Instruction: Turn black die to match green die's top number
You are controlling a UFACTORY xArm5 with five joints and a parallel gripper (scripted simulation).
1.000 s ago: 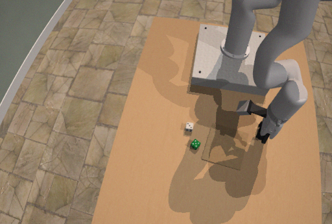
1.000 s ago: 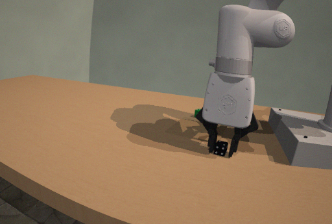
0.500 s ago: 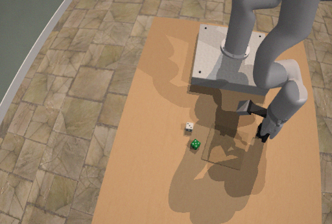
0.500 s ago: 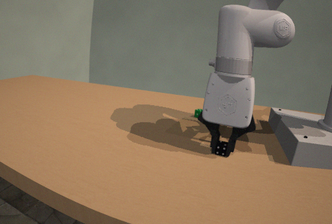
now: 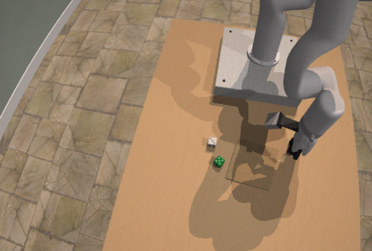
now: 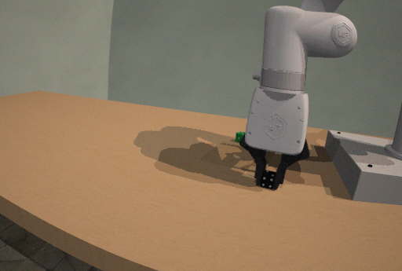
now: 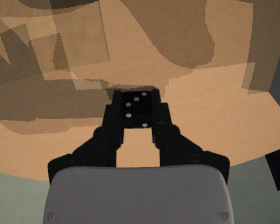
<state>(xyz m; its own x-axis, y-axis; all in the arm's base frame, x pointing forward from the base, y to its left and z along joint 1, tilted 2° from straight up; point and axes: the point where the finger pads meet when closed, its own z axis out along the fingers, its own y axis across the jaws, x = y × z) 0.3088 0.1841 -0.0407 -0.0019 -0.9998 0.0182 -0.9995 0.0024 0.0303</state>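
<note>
Now: the tan mat 9 cm ahead of my hand, 11 cm to the right of it and 2 cm below it. Also, from my hand: black die (1 cm below); green die (13 cm ahead, 21 cm to the right, 1 cm below); white die (7 cm ahead, 26 cm to the right, 1 cm below).
</note>
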